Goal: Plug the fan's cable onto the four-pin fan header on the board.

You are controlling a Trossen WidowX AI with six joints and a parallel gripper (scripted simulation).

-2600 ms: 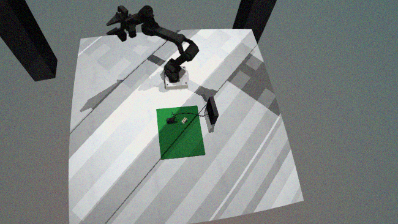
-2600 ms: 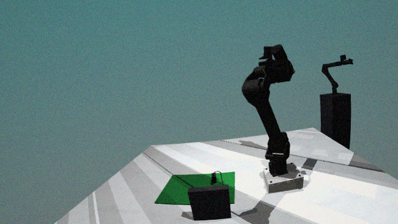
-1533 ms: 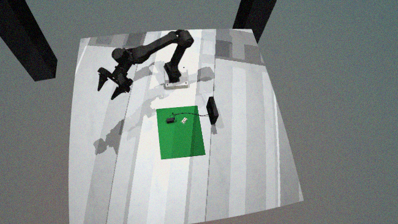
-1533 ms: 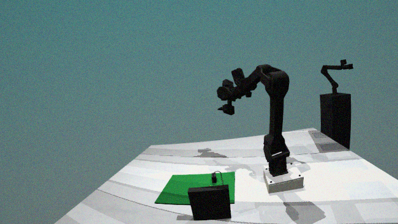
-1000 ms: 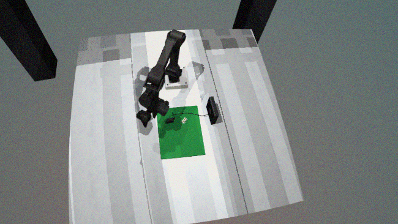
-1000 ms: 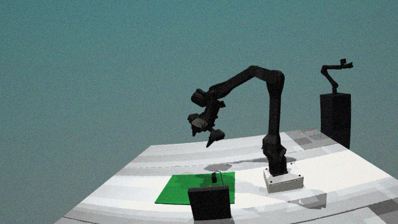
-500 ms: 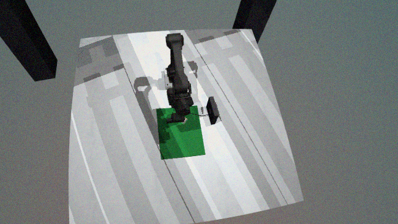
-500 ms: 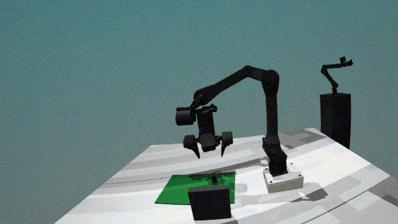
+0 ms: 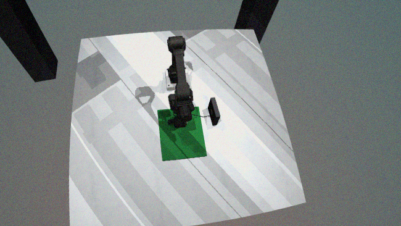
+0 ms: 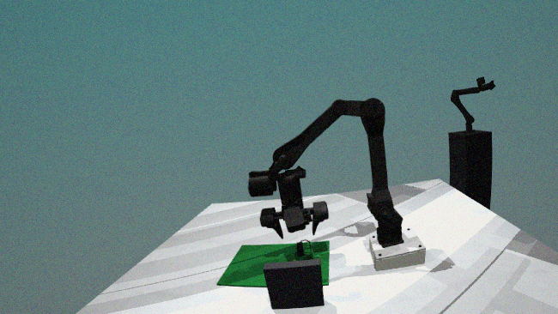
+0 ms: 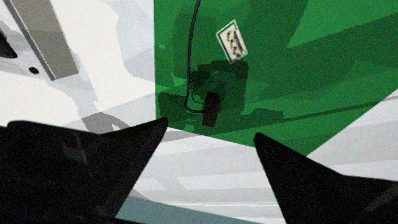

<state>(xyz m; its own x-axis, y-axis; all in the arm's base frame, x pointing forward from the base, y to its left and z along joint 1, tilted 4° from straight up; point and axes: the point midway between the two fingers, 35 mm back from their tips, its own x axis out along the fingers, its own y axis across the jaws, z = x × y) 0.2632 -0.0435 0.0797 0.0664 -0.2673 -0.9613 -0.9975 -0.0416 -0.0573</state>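
Right now my gripper tip is 5 cm above the black plug and 1 cm to the left of it. Round my gripper tip: whitish fan header 7 cm to the left, 7 cm below, 1 cm ahead; then green board 8 cm below, 7 cm ahead, 4 cm to the left; then black fan 22 cm to the left, 1 cm below, 1 cm behind.
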